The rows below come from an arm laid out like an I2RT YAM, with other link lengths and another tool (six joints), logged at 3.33 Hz.
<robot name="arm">
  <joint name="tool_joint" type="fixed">
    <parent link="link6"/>
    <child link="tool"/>
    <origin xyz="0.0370 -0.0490 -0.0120" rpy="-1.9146 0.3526 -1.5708"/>
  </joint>
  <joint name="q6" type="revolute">
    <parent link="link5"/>
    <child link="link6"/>
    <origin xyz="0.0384 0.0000 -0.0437"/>
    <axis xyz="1 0 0"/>
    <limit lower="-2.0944" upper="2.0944"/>
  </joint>
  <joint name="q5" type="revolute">
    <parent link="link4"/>
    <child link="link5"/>
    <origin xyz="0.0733 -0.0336 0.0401"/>
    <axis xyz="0 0 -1"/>
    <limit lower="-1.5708" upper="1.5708"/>
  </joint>
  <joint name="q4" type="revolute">
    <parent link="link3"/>
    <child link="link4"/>
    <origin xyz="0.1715 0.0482 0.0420"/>
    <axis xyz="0 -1 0"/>
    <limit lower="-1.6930" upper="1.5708"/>
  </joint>
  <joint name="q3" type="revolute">
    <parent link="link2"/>
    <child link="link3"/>
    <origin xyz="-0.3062 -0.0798 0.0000"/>
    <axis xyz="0 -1 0"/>
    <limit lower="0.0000" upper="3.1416"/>
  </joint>
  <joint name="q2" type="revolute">
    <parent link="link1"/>
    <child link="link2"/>
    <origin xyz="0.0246 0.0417 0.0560"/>
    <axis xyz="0 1 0"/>
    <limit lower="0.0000" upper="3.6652"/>
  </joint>
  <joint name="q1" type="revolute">
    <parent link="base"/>
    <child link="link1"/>
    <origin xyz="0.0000 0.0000 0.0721"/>
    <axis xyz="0 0 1"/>
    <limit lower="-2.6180" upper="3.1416"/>
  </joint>
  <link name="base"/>
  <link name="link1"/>
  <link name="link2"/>
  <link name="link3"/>
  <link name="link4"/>
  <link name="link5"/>
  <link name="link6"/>
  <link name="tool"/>
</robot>
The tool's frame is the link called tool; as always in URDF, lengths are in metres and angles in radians.
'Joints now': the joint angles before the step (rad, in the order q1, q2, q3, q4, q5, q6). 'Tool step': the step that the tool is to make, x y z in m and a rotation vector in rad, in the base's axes. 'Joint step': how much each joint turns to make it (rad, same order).
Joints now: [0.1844 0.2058 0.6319 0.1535 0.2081 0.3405]
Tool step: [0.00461 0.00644 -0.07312 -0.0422 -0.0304 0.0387]
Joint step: [-0.0301 -0.2026 -0.3208 0.1412 -0.0832 -0.0005]
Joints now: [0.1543 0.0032 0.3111 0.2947 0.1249 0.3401]
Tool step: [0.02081 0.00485 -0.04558 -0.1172 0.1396 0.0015]
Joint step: [-0.0047 -0.0003 -0.1839 0.0355 -0.0531 -0.0790]
